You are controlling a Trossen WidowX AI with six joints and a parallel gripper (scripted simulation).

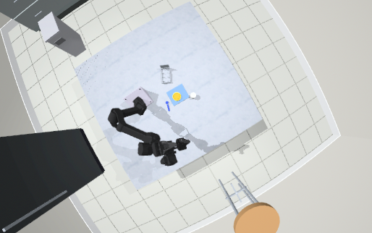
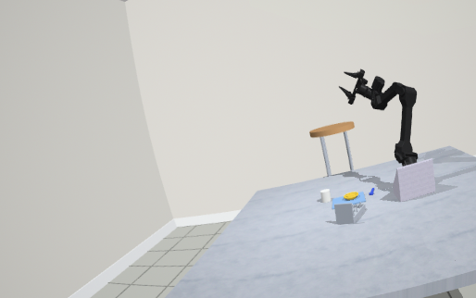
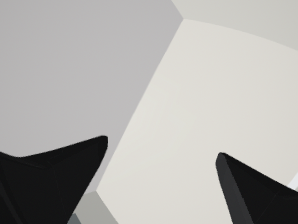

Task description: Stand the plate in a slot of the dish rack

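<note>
Now: the yellow plate 12 cm ahead of my gripper tip, 25 cm to the left of it and 50 cm below it. Also, from my gripper tip: white cup (23 cm ahead, 18 cm to the left, 50 cm below); then blue spoon (2 cm ahead, 25 cm to the left, 52 cm below); then grey dish rack (16 cm ahead, 46 cm to the left, 50 cm below).
</note>
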